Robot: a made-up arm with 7 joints. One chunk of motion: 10 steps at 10 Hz.
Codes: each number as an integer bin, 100 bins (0 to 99) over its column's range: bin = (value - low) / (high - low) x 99, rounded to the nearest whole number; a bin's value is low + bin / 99 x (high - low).
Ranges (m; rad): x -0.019..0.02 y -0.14..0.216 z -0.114..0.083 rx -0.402..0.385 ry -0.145..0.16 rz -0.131..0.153
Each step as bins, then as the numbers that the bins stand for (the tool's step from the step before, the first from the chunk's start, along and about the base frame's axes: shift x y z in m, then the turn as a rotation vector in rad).
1 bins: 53 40 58 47 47 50
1 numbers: 0.00188 0.00384 0.00141 -0.02837 -0.00020 0.01243
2 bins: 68 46 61 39 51 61
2 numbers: 0.00779 0.02541 0.00738 -0.09197 0.01212 0.04399
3 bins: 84 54 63 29 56 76
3 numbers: 0.01409 0.05418 0.01136 -0.17146 0.02753 0.08702
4 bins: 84 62 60 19 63 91
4 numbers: 0.01409 0.08295 0.00539 -0.25096 0.04909 0.13005
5 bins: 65 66 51 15 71 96
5 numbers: 0.00661 0.09733 -0.01252 -0.28276 0.07374 0.14439
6 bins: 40 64 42 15 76 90
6 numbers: -0.00324 0.09014 -0.03042 -0.28276 0.08914 0.12718
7 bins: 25 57 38 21 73 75
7 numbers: -0.00915 0.06497 -0.03838 -0.23506 0.07990 0.08415
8 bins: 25 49 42 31 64 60
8 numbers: -0.00915 0.03620 -0.03042 -0.15557 0.05217 0.04112
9 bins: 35 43 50 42 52 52
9 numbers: -0.00521 0.01463 -0.01451 -0.06812 0.01520 0.01817
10 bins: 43 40 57 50 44 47
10 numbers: -0.00206 0.00384 -0.00058 -0.00453 -0.00944 0.00383
